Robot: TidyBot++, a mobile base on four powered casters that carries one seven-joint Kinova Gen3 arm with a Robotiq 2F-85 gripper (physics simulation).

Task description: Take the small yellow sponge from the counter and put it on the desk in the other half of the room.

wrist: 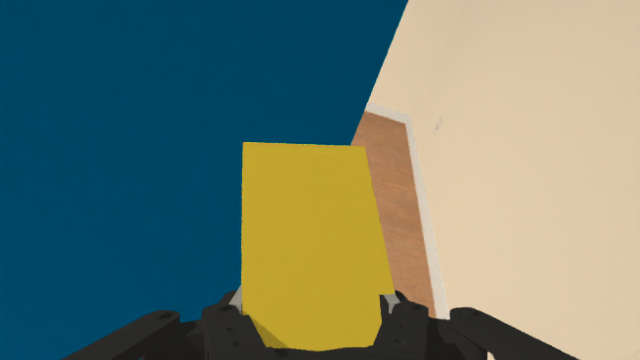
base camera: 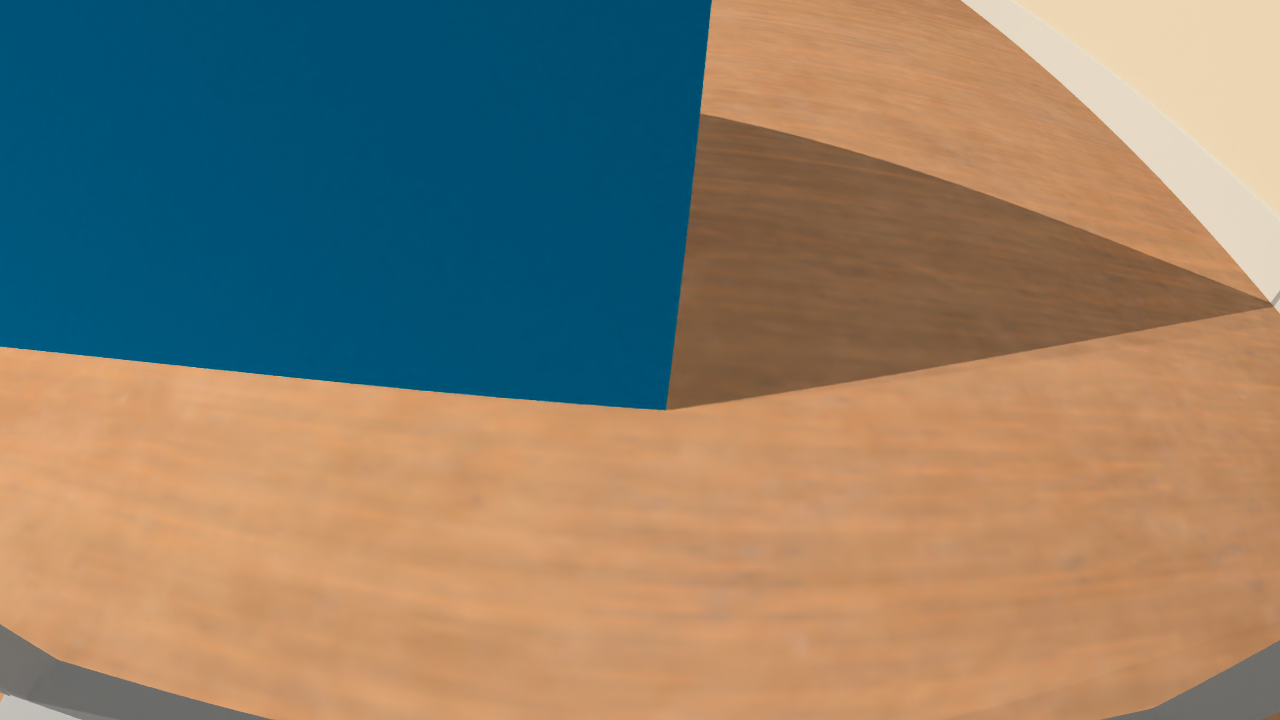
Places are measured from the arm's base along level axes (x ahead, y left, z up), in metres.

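Pixels of known places: gripper, fingertip midpoint: (wrist: 313, 300).
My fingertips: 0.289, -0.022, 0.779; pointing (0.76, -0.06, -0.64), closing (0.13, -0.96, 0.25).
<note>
Behind a point stands the place of what it marks, as x, y, z.
The yellow sponge (wrist: 310, 230) @(0.297, -0.009, 0.818) is in the lower middle of the wrist view, a flat yellow block seen close up. My gripper (wrist: 313, 300) @(0.289, -0.022, 0.779) is shut on it, with one dark finger on each side. It does not show in the base camera view. A large plain blue surface (base camera: 340, 179) @(0.413, 0.158, -0.231) (wrist: 125, 125) @(0.413, 0.145, 0.755) fills the left of both views; I cannot tell if it is the desk or another piece of furniture. The counter cannot be made out in either view.
Wooden floor (base camera: 626, 537) @(0.312, -0.007, -0.396) (wrist: 400, 215) @(1.778, -0.736, -0.396) lies in front of and to the right of the blue surface. A dark shadow crosses the floor beside its right edge. A cream wall (base camera: 1199, 71) @(0.968, -0.872, -0.212) (wrist: 540, 175) @(1.248, -0.880, 0.420) with a white baseboard (base camera: 1118, 107) @(1.109, -0.863, -0.351) (wrist: 425, 225) @(1.703, -0.879, -0.356) stands on the right.
</note>
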